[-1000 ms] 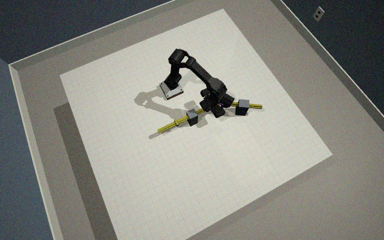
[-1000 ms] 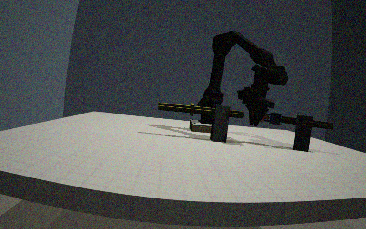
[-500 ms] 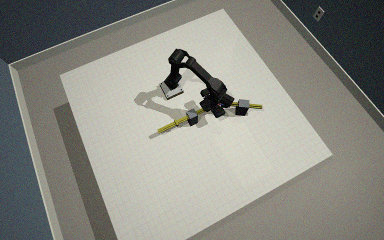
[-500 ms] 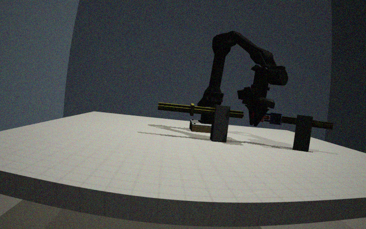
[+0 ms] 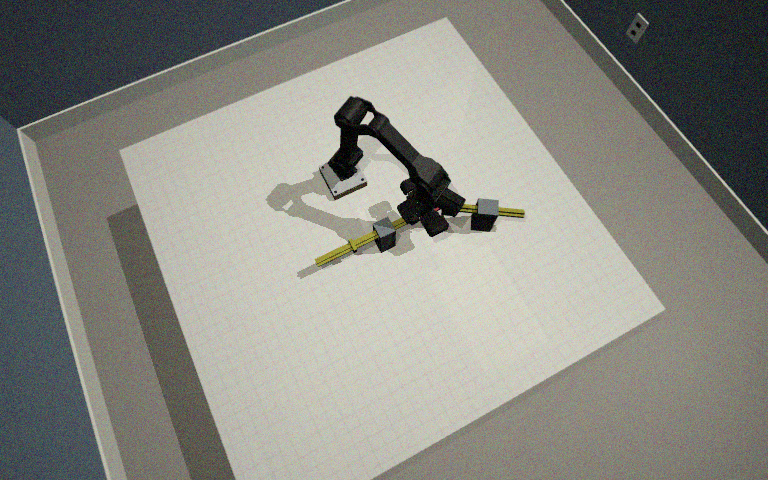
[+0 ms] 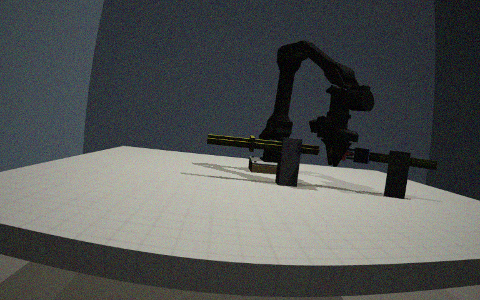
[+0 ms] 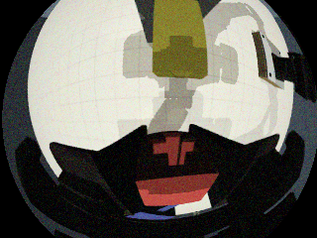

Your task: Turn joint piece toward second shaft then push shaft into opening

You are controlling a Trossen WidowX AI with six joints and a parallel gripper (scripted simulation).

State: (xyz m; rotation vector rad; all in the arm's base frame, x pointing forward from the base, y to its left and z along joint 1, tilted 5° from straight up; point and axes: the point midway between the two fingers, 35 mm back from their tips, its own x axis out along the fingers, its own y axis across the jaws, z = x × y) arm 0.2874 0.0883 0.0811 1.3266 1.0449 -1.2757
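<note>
Right now the red joint piece is 4 cm above my gripper tip and 2 cm to the left of it.
</note>
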